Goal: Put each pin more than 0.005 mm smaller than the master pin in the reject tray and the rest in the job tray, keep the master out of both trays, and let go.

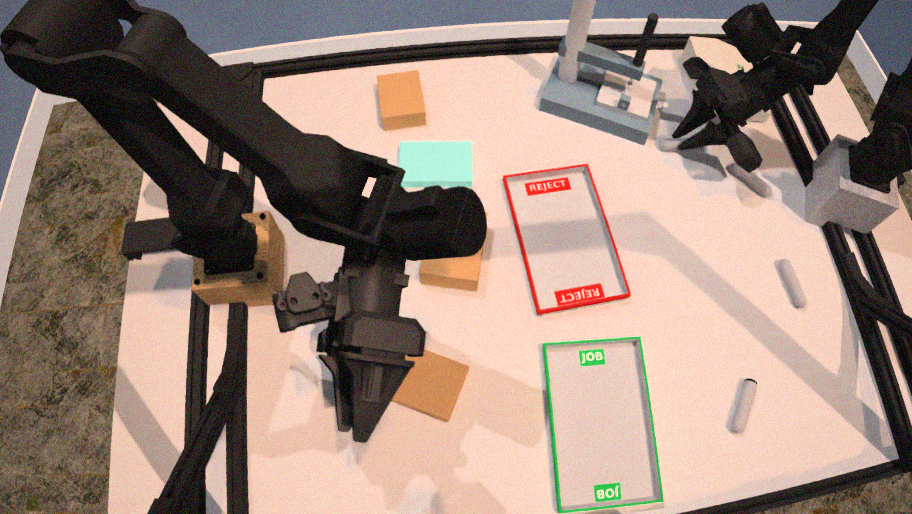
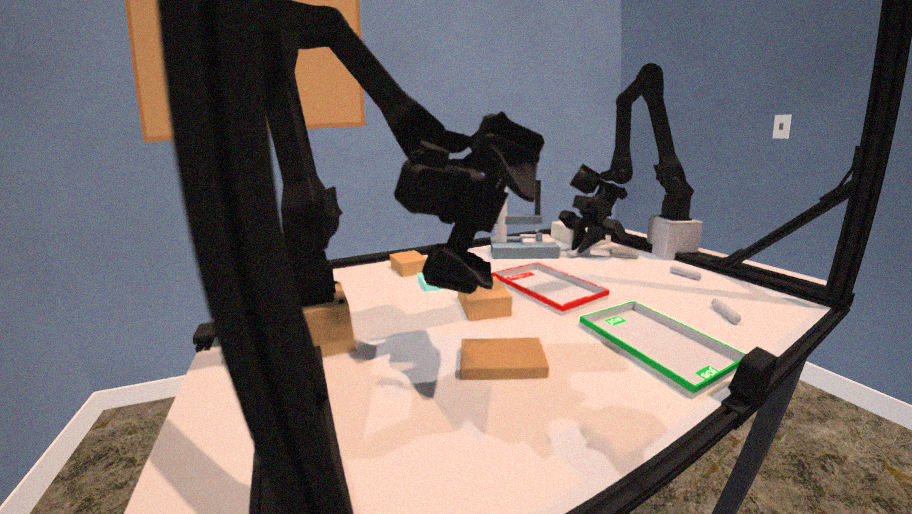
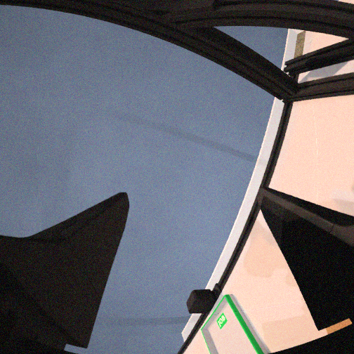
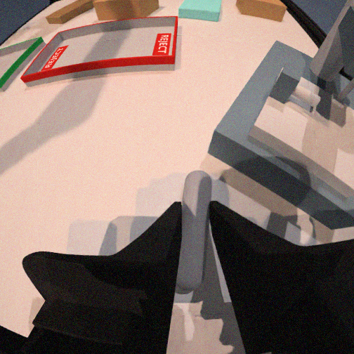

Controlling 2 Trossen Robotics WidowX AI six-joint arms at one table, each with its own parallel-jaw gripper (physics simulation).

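Seen in the pictures: left gripper, fingertip midpoint: (image 1: 351, 436) (image 2: 507, 245); right gripper, fingertip midpoint: (image 1: 676, 143) (image 2: 575, 251); left arm's base, link origin: (image 1: 230, 249) (image 2: 310, 297); right arm's base, link origin: (image 1: 868, 169) (image 2: 675, 218).
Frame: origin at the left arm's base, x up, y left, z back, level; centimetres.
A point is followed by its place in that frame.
Observation:
My right gripper (image 1: 675, 141) @(x -5.9, y 13.9, z -63.2 cm) (image 2: 574, 251) @(x -5.9, y 13.9, z -63.2 cm) (image 4: 194, 207) is shut on a grey pin (image 1: 667, 145) @(x -5.7, y 13.4, z -61.6 cm) (image 4: 197, 192), low at the table beside the gauge. Another grey pin (image 1: 748, 180) @(x -6.0, y 6.5, z -73.3 cm) (image 2: 624, 252) @(x -5.7, y 6.4, z -73.5 cm) lies near this gripper. A third pin (image 1: 791, 282) @(x -5.7, y -10.5, z -74.1 cm) (image 2: 685, 273) @(x -6.3, y -10.8, z -73.9 cm) lies farther forward. A pin with a black end (image 1: 743, 405) @(x -5.5, y -25.8, z -61.4 cm) (image 2: 726, 310) @(x -5.8, y -26.3, z -60.7 cm) lies right of the job tray (image 1: 550, 421) @(x -6.0, y -23.7, z -36.7 cm) (image 2: 638, 355) @(x -6.0, y -26.1, z -36.6 cm) (image 3: 242, 320) (image 4: 20, 64). No pin shows in that tray or in the reject tray (image 1: 521, 244) @(x -5.5, y -0.7, z -36.7 cm) (image 2: 530, 292) @(x -5.8, y -2.1, z -36.8 cm) (image 4: 100, 69). My left gripper (image 1: 353, 435) @(x 11.2, y -25.5, z -16.2 cm) (image 3: 194, 196) is open and empty, above the table at left.
A blue-grey gauge stand (image 1: 593, 116) @(x -4.6, y 18.8, z -50.8 cm) (image 2: 524, 250) @(x -5.0, y 19.0, z -50.5 cm) (image 4: 270, 175) with an upright post stands next to the right gripper. A pale block (image 1: 712, 56) @(x -2.3, y 28.5, z -73.6 cm) is behind that gripper. A turquoise block (image 1: 435, 162) @(x -5.6, y 13.3, z -26.8 cm) and orange blocks (image 1: 401, 98) (image 2: 504, 357) stand left of the trays.

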